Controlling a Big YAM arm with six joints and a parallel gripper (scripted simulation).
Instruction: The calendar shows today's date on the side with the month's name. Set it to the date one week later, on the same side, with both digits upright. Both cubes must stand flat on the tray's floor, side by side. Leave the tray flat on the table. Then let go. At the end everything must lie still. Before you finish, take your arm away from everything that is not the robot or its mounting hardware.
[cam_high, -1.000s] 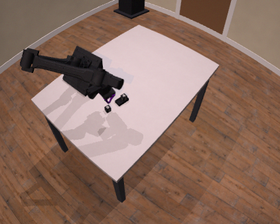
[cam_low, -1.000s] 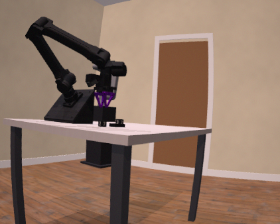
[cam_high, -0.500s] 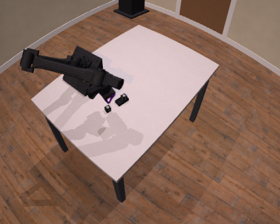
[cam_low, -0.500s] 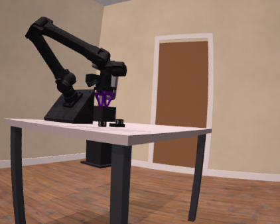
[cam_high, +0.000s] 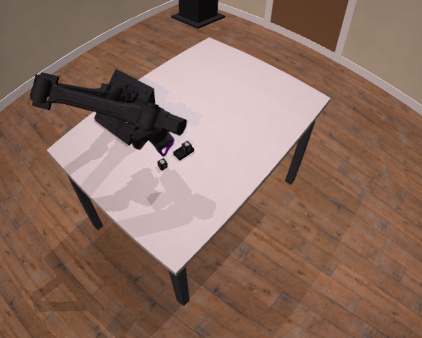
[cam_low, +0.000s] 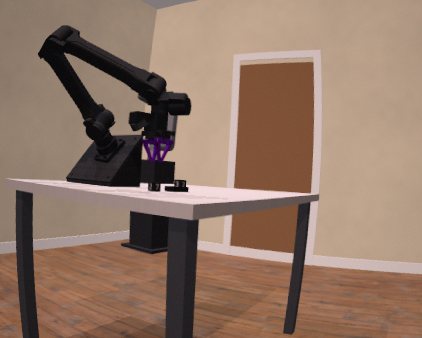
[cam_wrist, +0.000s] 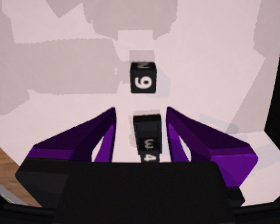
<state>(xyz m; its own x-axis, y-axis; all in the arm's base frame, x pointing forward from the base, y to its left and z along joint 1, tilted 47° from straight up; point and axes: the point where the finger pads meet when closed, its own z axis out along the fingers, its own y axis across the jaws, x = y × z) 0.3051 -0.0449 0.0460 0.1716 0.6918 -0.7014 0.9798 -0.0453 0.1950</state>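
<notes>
My gripper is now 80 mm above the black date cube. From my hand the other things lie so: black tray (110 mm to the left, 90 mm below, 10 mm ahead).
</notes>
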